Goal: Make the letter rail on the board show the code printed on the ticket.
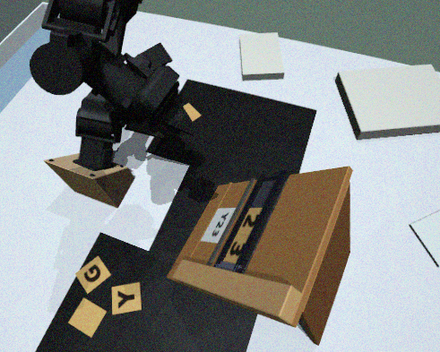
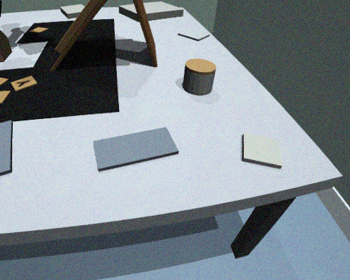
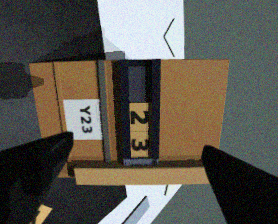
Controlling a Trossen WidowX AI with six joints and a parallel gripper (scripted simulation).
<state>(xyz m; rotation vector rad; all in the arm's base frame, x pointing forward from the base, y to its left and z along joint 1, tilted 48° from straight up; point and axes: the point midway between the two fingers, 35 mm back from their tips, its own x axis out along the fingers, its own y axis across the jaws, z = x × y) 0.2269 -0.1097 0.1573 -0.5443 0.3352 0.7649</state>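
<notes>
Right now the letter tile is 140 mm ahead of my gripper tip, 120 mm below it and 40 mm to the right of it. Round my gripper tip: white ticket 200 mm below, 70 mm ahead, 50 mm to the right; lidded cylinder 430 mm ahead, 290 mm to the right, 250 mm below; blank tile 310 mm to the right, 270 mm below, 100 mm behind.
</notes>
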